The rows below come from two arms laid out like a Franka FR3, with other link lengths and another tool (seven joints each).
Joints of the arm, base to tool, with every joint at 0 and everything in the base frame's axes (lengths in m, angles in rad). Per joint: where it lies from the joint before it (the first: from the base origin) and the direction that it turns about. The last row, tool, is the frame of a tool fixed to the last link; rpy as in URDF.
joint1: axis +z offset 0 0 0.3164
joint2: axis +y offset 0 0 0
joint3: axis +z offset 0 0 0.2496
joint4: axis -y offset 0.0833 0 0
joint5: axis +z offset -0.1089 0 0.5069
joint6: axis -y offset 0 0 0
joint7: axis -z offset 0.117 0 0
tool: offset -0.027 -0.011 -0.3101 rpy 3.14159 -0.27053 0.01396
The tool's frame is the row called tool.
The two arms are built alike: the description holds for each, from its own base.
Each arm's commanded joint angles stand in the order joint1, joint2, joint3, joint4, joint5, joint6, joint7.
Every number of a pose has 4 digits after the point.
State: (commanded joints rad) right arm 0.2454 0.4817 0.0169 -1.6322 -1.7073 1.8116 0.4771; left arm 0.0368 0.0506 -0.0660 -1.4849 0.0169 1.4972 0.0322
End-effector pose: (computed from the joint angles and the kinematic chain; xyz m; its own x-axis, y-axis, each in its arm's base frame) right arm 0.8778 -0.0534 0.2762 0.6874 0.7213 -0.0847 0.0887 0.0323 0.9955; left arm 0.6759 -0.0243 0.3748 0.9720 -0.0484 0.2300 -0.0467 -0.9988 -0.0129
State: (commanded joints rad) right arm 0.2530 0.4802 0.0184 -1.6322 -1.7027 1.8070 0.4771; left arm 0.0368 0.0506 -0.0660 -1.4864 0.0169 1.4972 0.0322
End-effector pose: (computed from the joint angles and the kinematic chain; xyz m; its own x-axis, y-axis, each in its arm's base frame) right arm 0.8769 -0.0468 0.2769 0.6856 0.7234 -0.0817 0.0872 0.0299 0.9957; left arm 0.6756 -0.0243 0.3740 0.9723 -0.0484 0.2285 -0.0467 -0.9988 -0.0128
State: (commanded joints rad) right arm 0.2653 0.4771 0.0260 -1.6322 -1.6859 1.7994 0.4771; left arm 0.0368 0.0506 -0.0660 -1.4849 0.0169 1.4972 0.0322
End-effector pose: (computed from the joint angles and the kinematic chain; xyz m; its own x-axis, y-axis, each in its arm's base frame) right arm 0.8742 -0.0328 0.2758 0.6827 0.7272 -0.0712 0.0872 0.0157 0.9961; left arm 0.6759 -0.0243 0.3748 0.9720 -0.0484 0.2300 -0.0467 -0.9988 -0.0129
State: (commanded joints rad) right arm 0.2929 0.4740 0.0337 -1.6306 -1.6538 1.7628 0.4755; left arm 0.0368 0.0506 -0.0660 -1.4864 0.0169 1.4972 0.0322
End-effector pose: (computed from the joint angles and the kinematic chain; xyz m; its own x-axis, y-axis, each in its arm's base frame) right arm 0.8646 -0.0126 0.2763 0.6925 0.7189 -0.0600 0.0850 0.0013 0.9964; left arm 0.6756 -0.0243 0.3740 0.9723 -0.0484 0.2285 -0.0467 -0.9988 -0.0128
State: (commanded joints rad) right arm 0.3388 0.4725 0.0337 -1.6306 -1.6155 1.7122 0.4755; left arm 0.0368 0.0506 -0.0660 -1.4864 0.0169 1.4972 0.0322
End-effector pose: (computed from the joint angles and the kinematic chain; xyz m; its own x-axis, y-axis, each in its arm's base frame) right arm 0.8502 0.0136 0.2757 0.7047 0.7075 -0.0535 0.0839 -0.0083 0.9964; left arm 0.6756 -0.0243 0.3740 0.9723 -0.0484 0.2285 -0.0467 -0.9988 -0.0128
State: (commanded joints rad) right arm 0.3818 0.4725 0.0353 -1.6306 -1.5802 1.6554 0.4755; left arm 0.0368 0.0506 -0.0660 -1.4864 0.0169 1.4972 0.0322
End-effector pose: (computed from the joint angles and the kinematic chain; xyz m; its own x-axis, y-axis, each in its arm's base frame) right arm 0.8334 0.0368 0.2751 0.7204 0.6916 -0.0521 0.0841 -0.0125 0.9964; left arm 0.6756 -0.0243 0.3740 0.9723 -0.0484 0.2285 -0.0467 -0.9988 -0.0128
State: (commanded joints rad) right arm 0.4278 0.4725 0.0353 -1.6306 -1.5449 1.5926 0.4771; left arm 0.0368 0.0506 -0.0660 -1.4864 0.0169 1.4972 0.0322
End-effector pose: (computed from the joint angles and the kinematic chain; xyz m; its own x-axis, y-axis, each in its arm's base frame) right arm 0.8139 0.0596 0.2754 0.7382 0.6725 -0.0526 0.0832 -0.0134 0.9964; left arm 0.6756 -0.0243 0.3740 0.9723 -0.0484 0.2285 -0.0467 -0.9988 -0.0128
